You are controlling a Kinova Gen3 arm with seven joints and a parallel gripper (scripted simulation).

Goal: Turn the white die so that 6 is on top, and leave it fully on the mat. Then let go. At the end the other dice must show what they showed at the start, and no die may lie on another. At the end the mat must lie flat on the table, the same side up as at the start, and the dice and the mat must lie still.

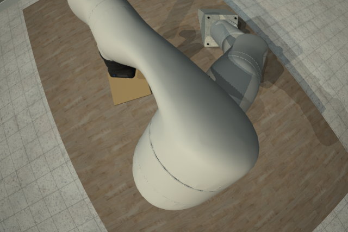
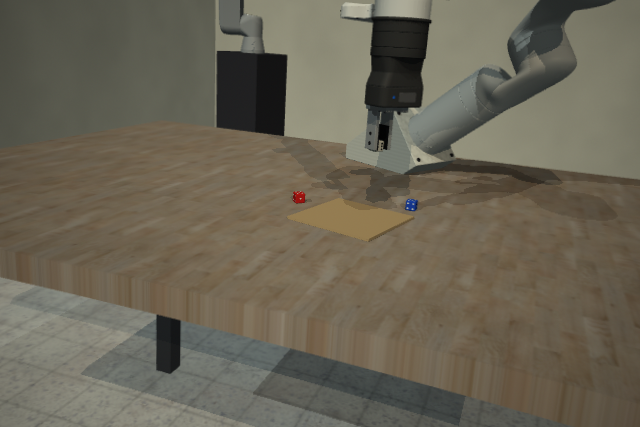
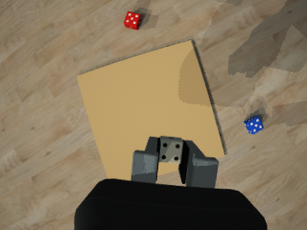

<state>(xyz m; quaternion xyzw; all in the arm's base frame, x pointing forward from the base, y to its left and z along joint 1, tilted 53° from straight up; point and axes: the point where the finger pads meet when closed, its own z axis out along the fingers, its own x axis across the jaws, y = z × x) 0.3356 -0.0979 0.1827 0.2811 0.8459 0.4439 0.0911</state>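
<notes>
My gripper is now 1 cm short of the tan mat, 3 cm to the left of it and 13 cm above it. The rest, counted from my hand: white die (1 cm below); then blue die (10 cm behind, 2 cm to the left, 12 cm below); then red die (1 cm behind, 14 cm to the right, 12 cm below).
</notes>
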